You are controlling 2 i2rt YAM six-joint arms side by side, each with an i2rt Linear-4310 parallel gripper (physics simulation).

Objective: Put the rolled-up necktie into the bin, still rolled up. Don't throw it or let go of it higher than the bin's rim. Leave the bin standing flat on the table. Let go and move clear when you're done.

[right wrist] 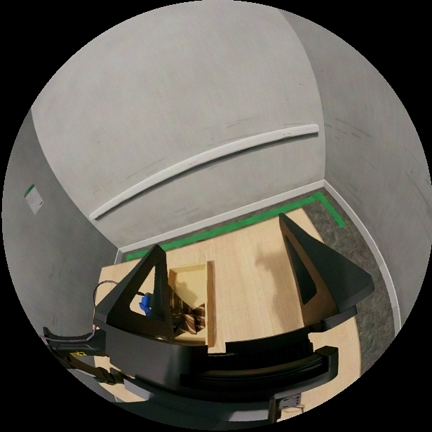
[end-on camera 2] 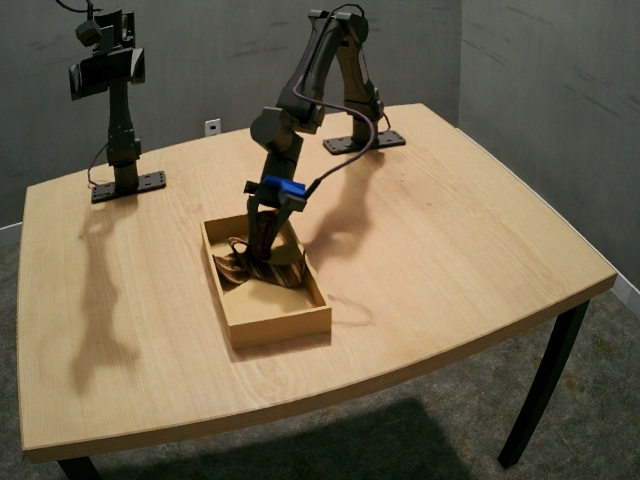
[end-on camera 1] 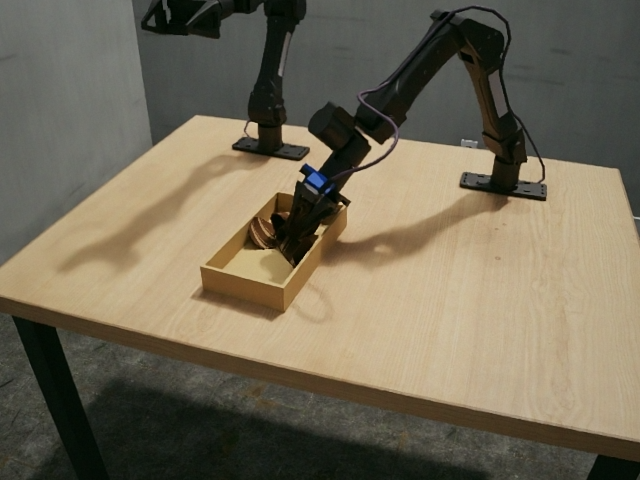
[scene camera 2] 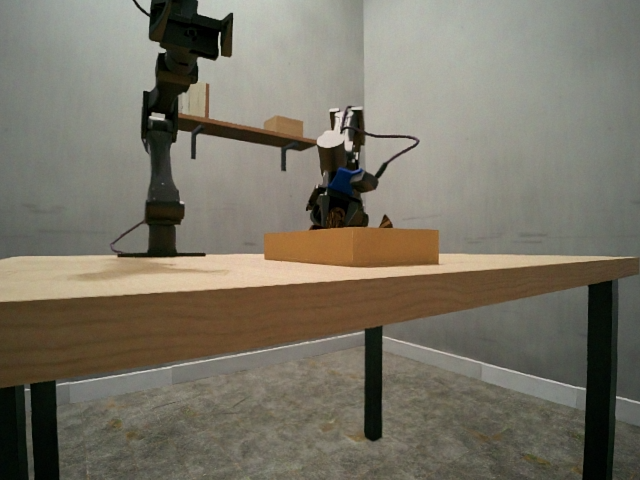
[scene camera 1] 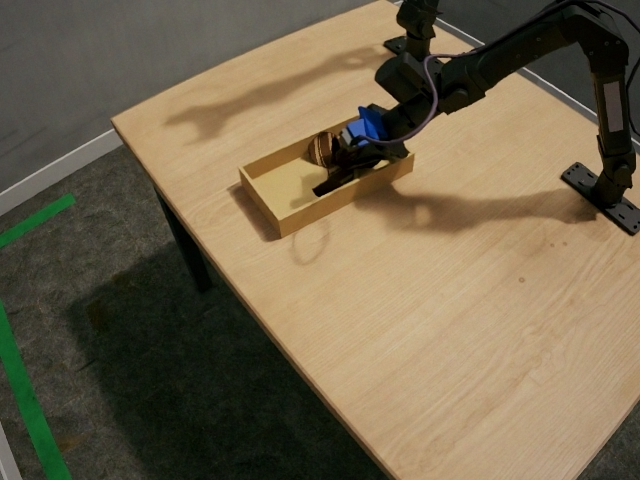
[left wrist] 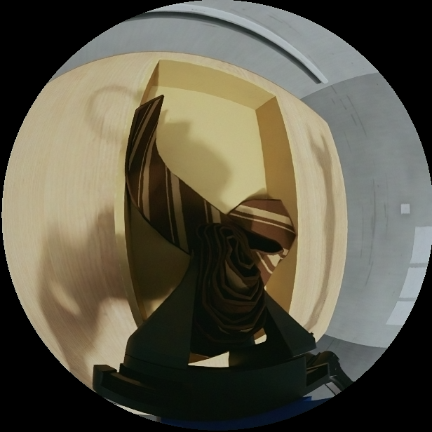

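Note:
The brown striped necktie (scene camera 1: 323, 149) (end-on camera 2: 235, 271) (right wrist: 187, 317) is in the pale wooden bin (scene camera 1: 310, 213) (scene camera 2: 310, 248) (end-on camera 1: 242, 289) (end-on camera 2: 281, 329) (left wrist: 270, 135) (right wrist: 210, 300). Its coiled core is pinched in my left gripper (scene camera 2: 338, 219) (end-on camera 2: 262, 250) (left wrist: 229, 275), whose fingers reach down inside the walls. Loose outer lengths spread to both sides: one pointed end leans up against a long wall, the other folds over near the opposite wall. The bin stands flat. My right gripper (scene camera 2: 191, 31) (end-on camera 2: 106, 77) (right wrist: 214, 235) is open and empty, high above the table.
The table (scene camera 1: 465, 310) (end-on camera 1: 439, 310) (end-on camera 2: 413, 258) carries both arm bases, behind the bin in the end-on views. The left arm leans over the bin, with a cable looping beside its wrist. A wall shelf (scene camera 2: 248, 133) shows in scene camera 2.

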